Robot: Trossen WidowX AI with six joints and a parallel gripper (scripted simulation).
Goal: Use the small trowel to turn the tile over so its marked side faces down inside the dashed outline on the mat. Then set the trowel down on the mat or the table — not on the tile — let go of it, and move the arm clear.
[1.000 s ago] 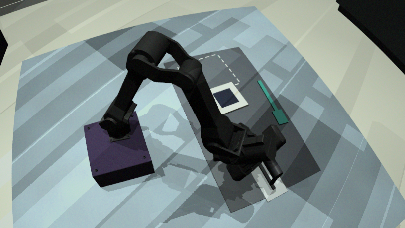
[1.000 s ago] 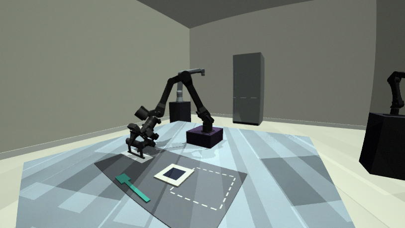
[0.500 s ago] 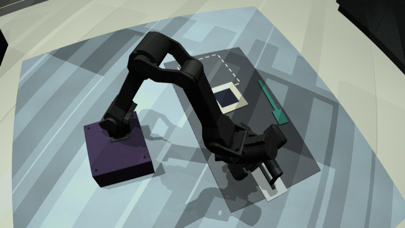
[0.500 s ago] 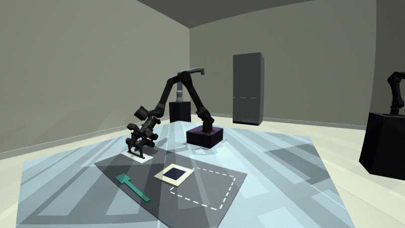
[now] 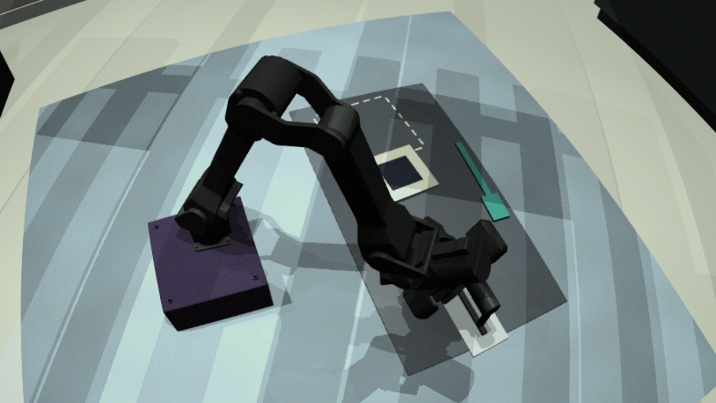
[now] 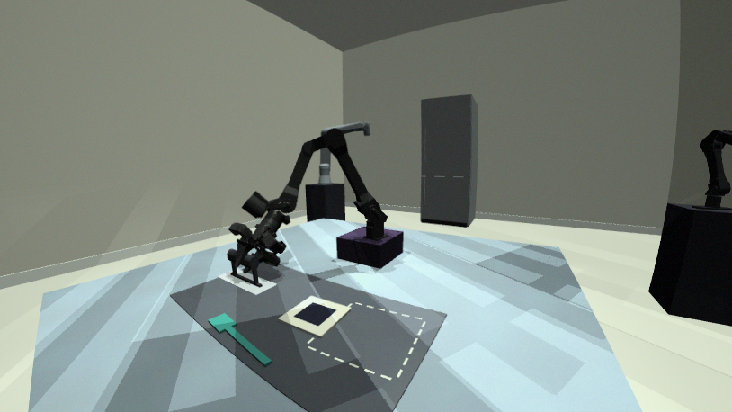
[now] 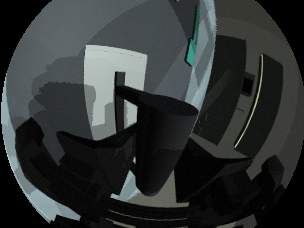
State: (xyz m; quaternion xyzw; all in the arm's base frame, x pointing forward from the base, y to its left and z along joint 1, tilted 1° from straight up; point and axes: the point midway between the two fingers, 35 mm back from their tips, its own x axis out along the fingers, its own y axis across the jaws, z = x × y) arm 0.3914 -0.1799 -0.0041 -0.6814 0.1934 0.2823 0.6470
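The tile is 27 cm to the left of my gripper tip, 4 cm below it and 4 cm behind it. From my gripper tip the other things lie so: teal tool (20 cm to the left, 12 cm ahead, 4 cm below); then trowel (3 cm behind, 1 cm below).
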